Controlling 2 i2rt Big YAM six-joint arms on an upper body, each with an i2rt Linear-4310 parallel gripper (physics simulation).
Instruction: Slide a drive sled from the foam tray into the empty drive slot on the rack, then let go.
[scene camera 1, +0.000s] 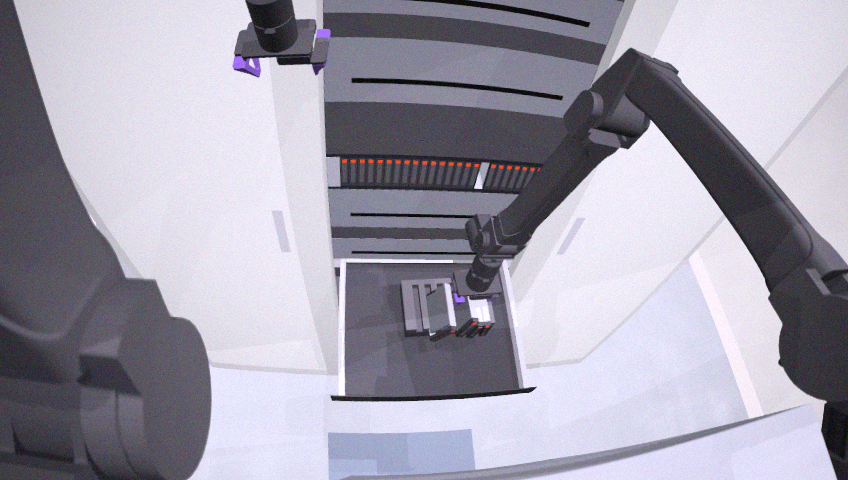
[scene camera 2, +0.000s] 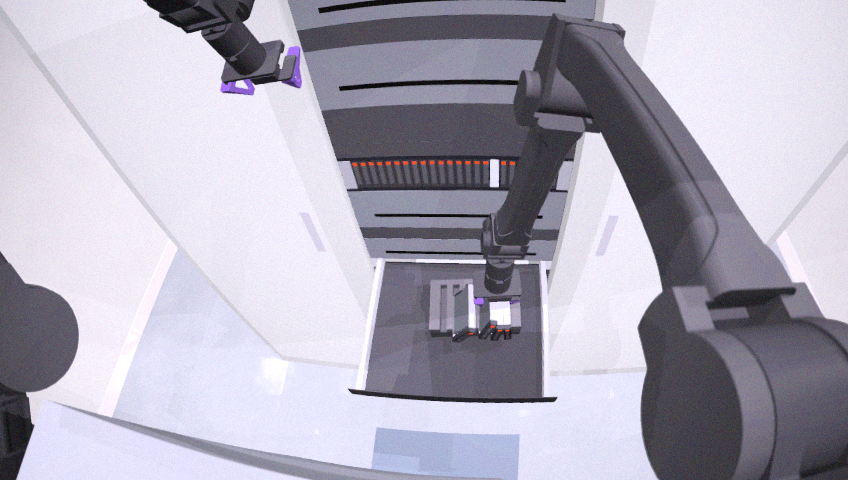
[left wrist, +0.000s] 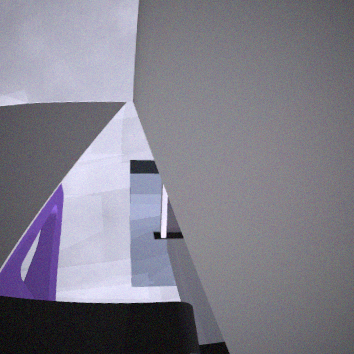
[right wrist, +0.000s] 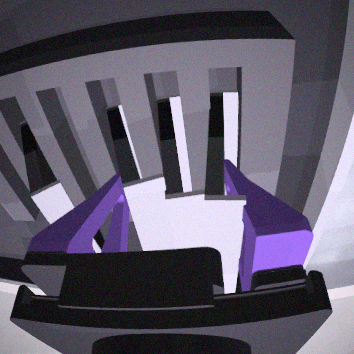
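Observation:
The grey foam tray sits in the open drawer. My right gripper is low over its right part, shut on three drive sleds bunched together, their lower parts among the tray slots. Another sled leans in the tray, left of the fingers. In the rack's drive row, a light upright strip breaks the orange-tabbed drives; it looks like the empty slot. My left gripper is open and empty, high at upper left.
The drawer has raised white side walls and a dark front lip. White panels flank the rack at left and right. My right forearm passes before the right end of the drive row. Large grey surfaces cover much of the left wrist view.

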